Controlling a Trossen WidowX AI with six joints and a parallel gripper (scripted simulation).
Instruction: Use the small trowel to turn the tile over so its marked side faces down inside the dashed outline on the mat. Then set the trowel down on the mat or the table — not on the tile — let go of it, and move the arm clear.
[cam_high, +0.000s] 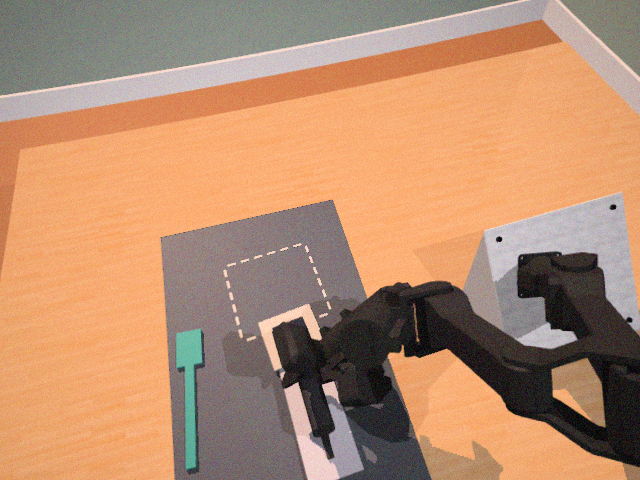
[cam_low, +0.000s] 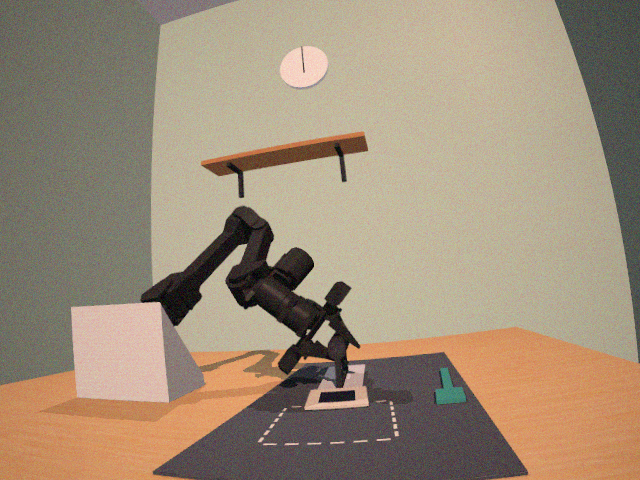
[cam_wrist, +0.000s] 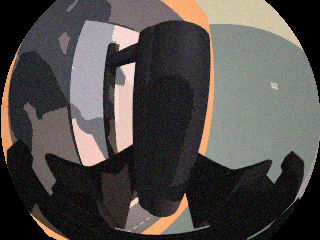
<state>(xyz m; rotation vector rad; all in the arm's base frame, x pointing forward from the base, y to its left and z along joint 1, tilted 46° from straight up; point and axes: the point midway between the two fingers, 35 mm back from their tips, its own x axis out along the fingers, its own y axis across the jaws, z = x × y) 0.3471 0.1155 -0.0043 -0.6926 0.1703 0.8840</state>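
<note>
The grey mat is 70 mm below my gripper tip, 50 mm to the right of it and 20 mm ahead of it. From my gripper tip the other things lie so: trowel 160 mm ahead, 60 mm to the right, 50 mm below; then tile 100 mm to the right, 50 mm below, 10 mm behind.
</note>
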